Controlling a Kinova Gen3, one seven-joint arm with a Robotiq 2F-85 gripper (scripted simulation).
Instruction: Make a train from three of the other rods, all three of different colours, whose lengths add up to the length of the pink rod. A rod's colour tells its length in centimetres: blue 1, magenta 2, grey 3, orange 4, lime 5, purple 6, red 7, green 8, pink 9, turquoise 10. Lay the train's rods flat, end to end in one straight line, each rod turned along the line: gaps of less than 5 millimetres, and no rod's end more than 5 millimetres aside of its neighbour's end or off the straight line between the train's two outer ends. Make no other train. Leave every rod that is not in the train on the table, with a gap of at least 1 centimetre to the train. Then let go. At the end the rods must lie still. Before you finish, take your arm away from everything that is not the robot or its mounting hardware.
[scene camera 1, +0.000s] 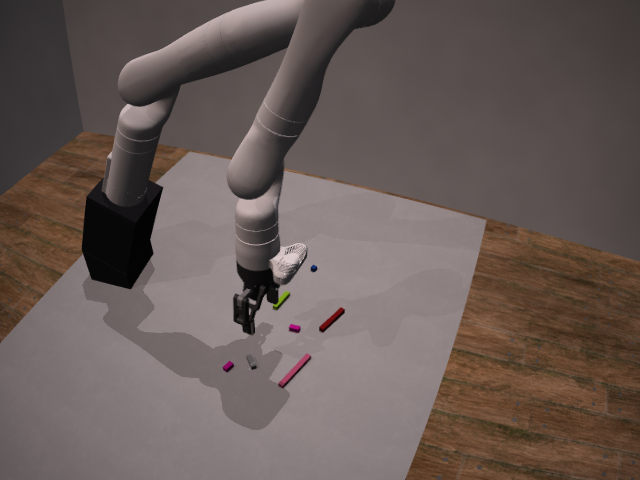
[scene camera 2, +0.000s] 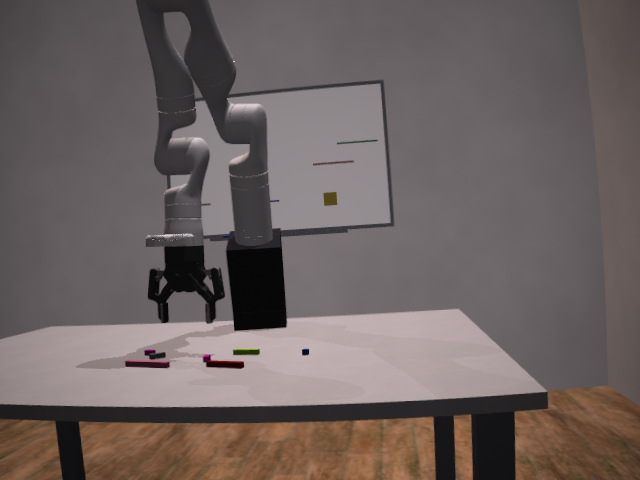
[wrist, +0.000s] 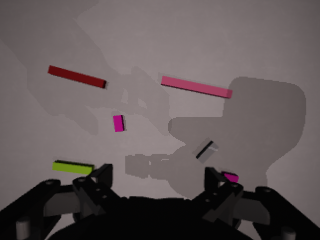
The gripper shows in scene camera 1, in scene camera 2 (187, 322) and in the wrist view. The same spot on the gripper: (wrist: 218, 201) is (scene camera 1: 259, 300).
